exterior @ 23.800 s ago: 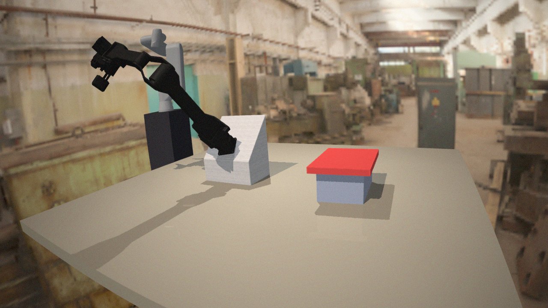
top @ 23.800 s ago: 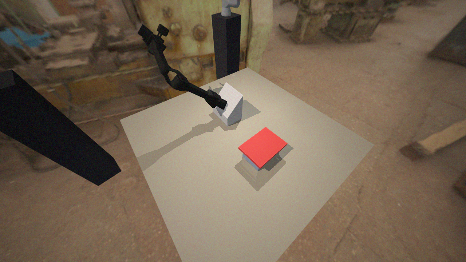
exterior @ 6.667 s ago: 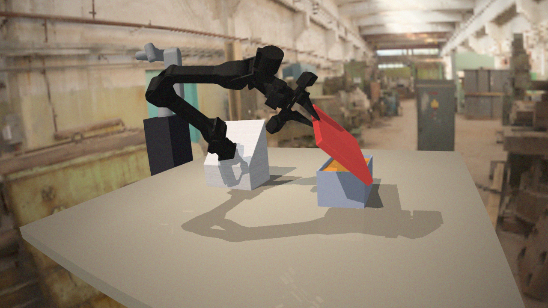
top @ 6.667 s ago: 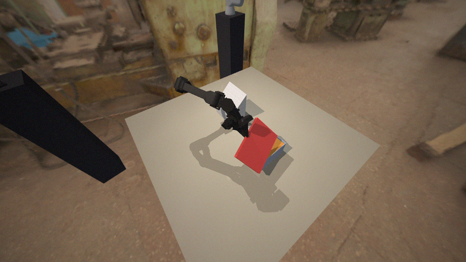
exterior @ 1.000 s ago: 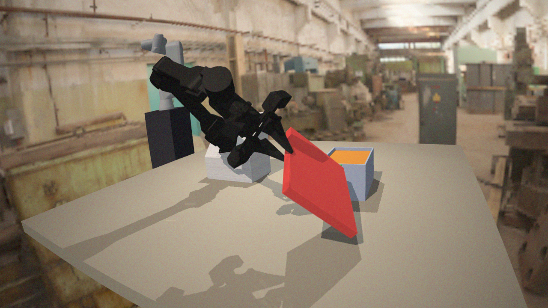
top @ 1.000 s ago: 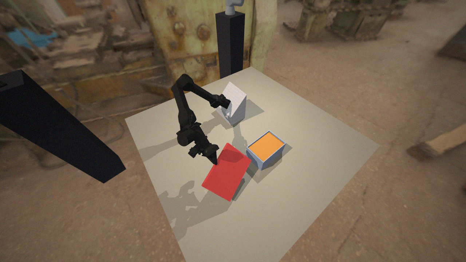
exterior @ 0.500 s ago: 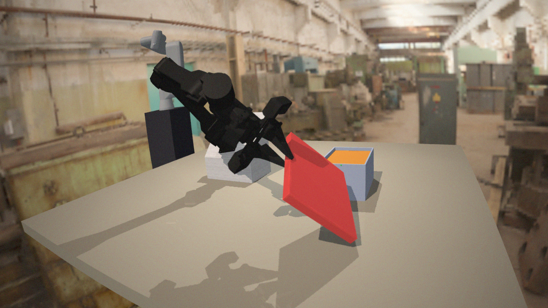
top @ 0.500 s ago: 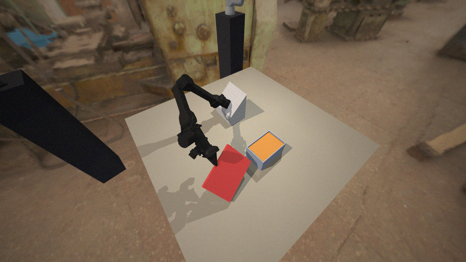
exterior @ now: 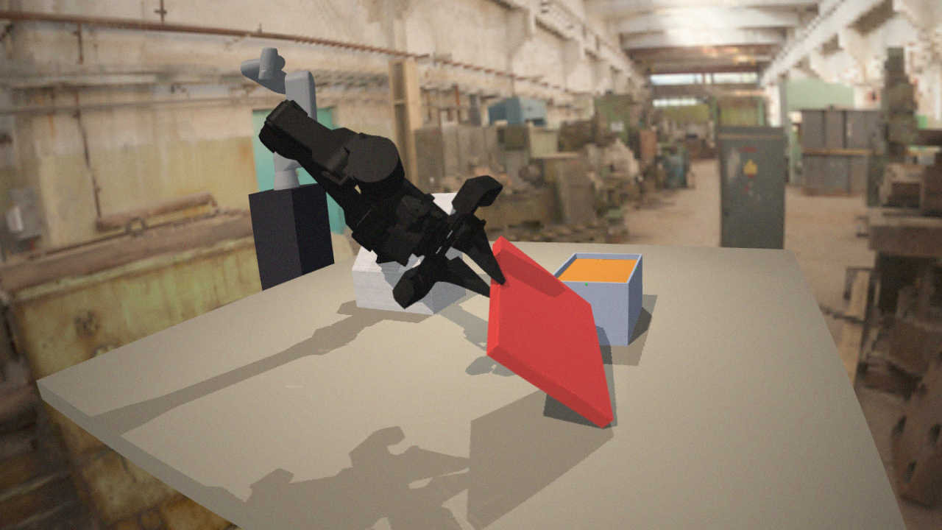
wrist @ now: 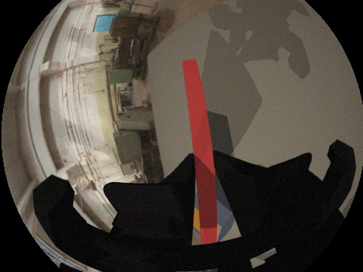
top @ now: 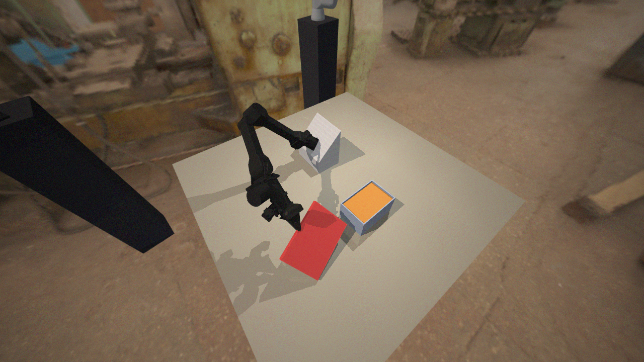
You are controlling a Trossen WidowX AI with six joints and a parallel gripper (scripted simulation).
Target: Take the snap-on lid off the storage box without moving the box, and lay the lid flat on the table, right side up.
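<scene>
Right now the red lid is 50 mm below my gripper tip, 50 mm ahead of it and 30 mm to the left of it. The rest, counted from my gripper tip: blue storage box: 310 mm to the left, 100 mm below, 80 mm ahead.
</scene>
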